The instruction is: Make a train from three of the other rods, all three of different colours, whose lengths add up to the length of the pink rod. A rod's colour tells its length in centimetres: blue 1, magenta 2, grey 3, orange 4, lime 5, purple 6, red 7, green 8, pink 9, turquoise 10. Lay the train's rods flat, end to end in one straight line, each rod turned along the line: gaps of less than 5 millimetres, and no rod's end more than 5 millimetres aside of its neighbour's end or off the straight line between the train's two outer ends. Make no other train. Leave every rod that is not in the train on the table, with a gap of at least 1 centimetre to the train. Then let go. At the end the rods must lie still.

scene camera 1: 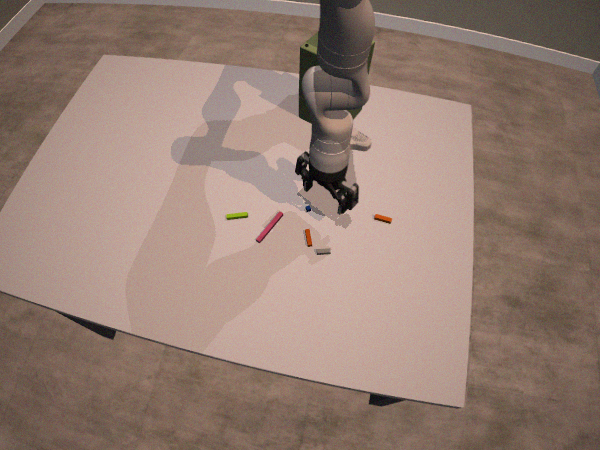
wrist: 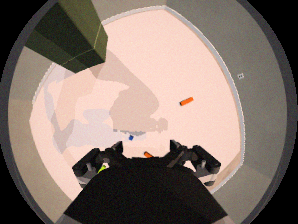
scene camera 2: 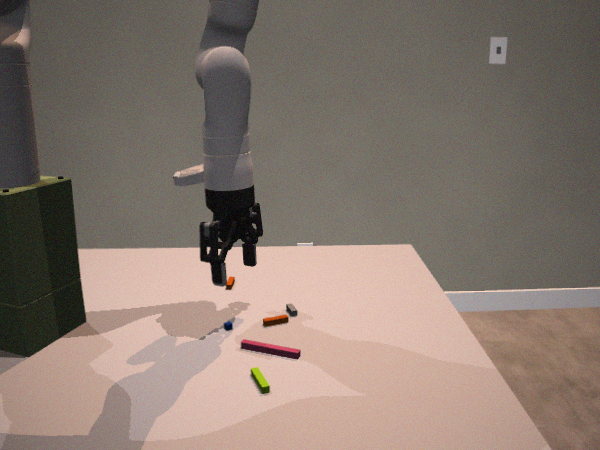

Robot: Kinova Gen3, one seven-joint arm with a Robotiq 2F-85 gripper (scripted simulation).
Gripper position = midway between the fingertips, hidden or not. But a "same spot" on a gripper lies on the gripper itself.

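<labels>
Scene camera 1 shows my gripper; the wrist view point(146, 146) shows it as well, as does scene camera 2. On my gripper, point(scene camera 1: 303, 181) and point(scene camera 2: 218, 270) are the same spot.
</labels>
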